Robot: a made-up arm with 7 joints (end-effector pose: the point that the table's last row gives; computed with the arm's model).
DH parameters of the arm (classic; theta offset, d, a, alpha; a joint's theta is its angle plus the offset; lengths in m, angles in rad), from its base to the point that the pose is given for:
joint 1: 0 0.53 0 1.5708
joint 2: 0 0.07 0 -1.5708
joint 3: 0 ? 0.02 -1.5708
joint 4: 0 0.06 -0.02 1.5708
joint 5: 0 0.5 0 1.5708
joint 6: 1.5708 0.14 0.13 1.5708
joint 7: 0 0.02 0 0
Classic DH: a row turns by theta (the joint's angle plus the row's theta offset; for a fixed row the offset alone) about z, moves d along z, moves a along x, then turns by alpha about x.
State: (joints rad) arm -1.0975 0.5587 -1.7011 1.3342 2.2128 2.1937 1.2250
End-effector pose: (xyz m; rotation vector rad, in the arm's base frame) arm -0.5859 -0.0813 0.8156 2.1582 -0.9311 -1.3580
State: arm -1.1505 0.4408 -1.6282 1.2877 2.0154 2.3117 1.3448
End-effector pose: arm -0.5629 -0.0721 0.8639 2.1773 -0.9997 -1.6355
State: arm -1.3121 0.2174 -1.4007 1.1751 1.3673 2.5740 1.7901
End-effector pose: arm -0.5052 -0.0507 0.9862 -1.5491 1.1728 2.3668
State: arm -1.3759 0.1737 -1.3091 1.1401 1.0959 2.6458 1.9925
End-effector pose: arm -0.4843 -0.0404 1.0312 -1.1423 1.1497 2.5850
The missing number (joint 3, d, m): 0.4
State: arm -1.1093 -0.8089 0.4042 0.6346 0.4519 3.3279 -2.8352
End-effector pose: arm 0.2827 -0.6151 0.7915 0.4434 -0.7007 -0.5412
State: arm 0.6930 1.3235 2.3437 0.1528 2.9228 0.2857 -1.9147
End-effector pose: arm -0.7395 -0.7470 0.5487 0.9709 -0.4797 1.4410
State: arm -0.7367 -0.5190 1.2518 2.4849 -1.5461 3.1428 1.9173
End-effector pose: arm 0.3109 0.1340 0.6859 -1.0295 -0.3003 0.2933
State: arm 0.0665 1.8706 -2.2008 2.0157 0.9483 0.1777 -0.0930
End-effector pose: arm 0.0914 -0.4955 0.1880 0.1770 0.5634 -0.9050
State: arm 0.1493 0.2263 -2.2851 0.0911 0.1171 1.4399 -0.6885
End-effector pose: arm -0.2460 -0.0001 1.4451 0.1532 -0.3733 0.4493
